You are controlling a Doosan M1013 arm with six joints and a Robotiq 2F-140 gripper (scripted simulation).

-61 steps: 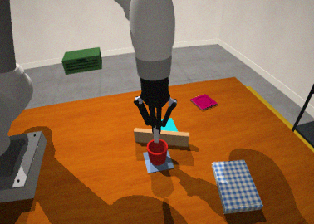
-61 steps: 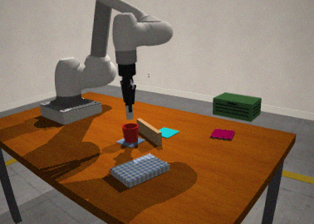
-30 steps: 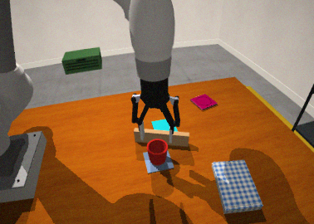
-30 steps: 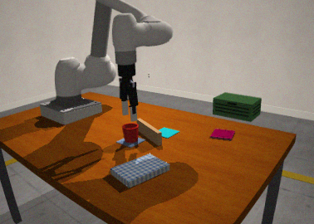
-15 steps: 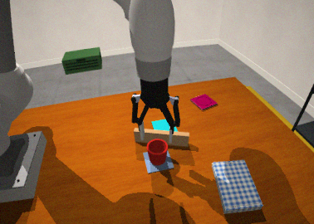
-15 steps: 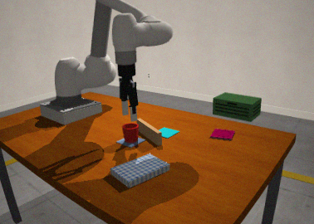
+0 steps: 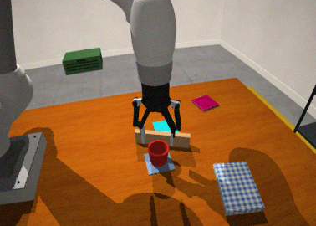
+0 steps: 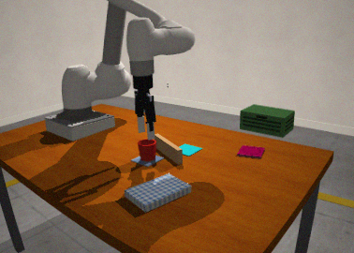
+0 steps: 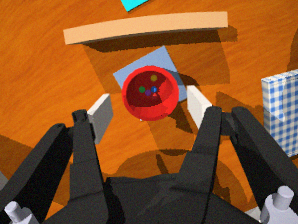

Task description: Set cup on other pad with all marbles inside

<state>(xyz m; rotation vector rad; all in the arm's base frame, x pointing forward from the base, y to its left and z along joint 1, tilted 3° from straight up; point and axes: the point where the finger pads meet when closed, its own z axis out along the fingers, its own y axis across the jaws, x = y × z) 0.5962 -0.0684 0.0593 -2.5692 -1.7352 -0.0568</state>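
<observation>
Right now the red cup is 10 cm below my hand. Round my hand: pad 14 cm below; wooden rail 11 cm below, 8 cm to the left, 4 cm ahead; blue checked box 22 cm ahead, 18 cm to the right, 12 cm below.
</observation>
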